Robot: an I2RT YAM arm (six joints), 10 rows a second.
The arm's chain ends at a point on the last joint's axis. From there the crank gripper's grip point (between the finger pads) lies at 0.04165 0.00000 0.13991 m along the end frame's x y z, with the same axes.
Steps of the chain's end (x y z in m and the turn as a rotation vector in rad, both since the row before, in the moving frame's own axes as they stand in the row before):
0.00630, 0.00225, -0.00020, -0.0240, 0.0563, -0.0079
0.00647, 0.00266, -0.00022, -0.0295, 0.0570, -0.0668
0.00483, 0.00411, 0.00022, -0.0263, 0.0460, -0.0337
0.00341, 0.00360, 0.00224, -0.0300, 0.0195, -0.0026
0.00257, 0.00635, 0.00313, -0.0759, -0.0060, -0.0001
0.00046, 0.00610, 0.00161, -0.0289, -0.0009, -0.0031
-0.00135, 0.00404, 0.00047, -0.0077, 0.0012, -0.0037
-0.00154, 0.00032, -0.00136, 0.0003, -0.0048, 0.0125
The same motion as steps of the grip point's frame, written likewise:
0.01412, 0.00522, -0.00280, -0.0240, 0.0563, -0.0079
0.01441, 0.00370, -0.00284, -0.0295, 0.0570, -0.0668
0.01126, 0.00625, -0.00187, -0.0263, 0.0460, -0.0337
0.00614, 0.00767, 0.00134, -0.0300, 0.0195, -0.0026
0.00173, 0.01696, 0.00297, -0.0759, -0.0060, -0.0001
0.00034, 0.01001, 0.00159, -0.0289, -0.0009, -0.0031
-0.00118, 0.00496, 0.00042, -0.0077, 0.0012, -0.0037
-0.00222, 0.00079, -0.00116, 0.0003, -0.0048, 0.0125

